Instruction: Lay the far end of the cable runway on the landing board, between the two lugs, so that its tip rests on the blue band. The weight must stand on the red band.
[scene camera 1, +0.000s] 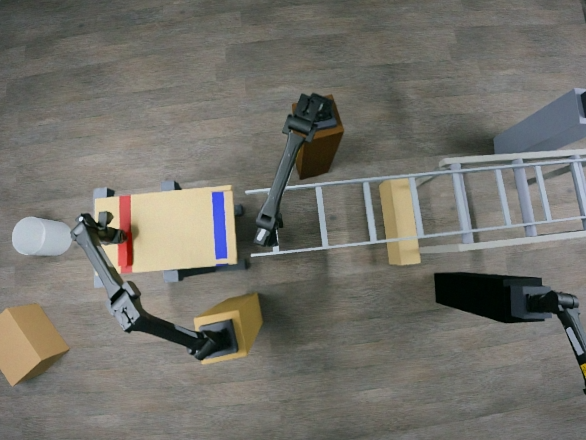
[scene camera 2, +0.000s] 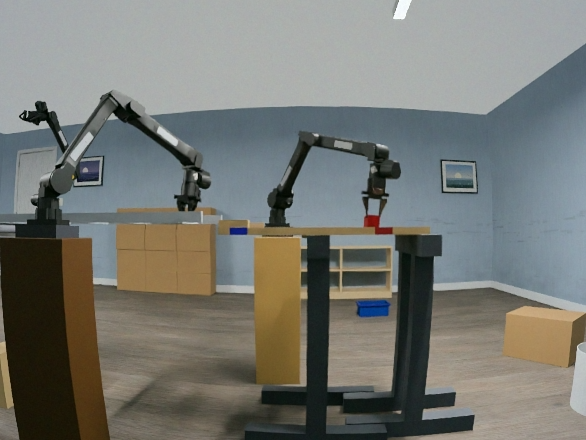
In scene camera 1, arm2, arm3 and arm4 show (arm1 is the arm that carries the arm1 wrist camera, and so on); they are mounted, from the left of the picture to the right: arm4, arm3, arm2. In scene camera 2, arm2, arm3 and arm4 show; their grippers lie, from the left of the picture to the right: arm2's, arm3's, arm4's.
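The runway (scene camera 1: 322, 217) (scene camera 2: 150, 218) lies like a ladder across the right half of scene camera 1; its tips lie close to the landing board (scene camera 1: 175, 230) (scene camera 2: 415, 231), a little above its top. arm3's gripper (scene camera 1: 270, 240) (scene camera 2: 187, 206) is shut on the runway's end rung. The blue band (scene camera 1: 219, 225) (scene camera 2: 238, 231) is at the near end, beside a lug (scene camera 2: 235, 223). The red weight (scene camera 1: 125, 255) (scene camera 2: 371, 221) stands on the red band (scene camera 1: 125, 207) (scene camera 2: 384, 230), with arm4's gripper (scene camera 1: 120, 239) (scene camera 2: 374, 214) shut on its top. arm2's gripper (scene camera 2: 24, 116) is raised, open and empty. arm1's does not show.
A tan support (scene camera 1: 404, 252) stands under the runway, and a pale trestle (scene camera 1: 480, 245) farther right. Pedestals stand beside the runway and board: brown (scene camera 1: 317, 155) (scene camera 2: 35, 325), yellow (scene camera 1: 250, 320) (scene camera 2: 277, 310) and black (scene camera 1: 470, 292). A white bin (scene camera 1: 42, 236) stands left of the board.
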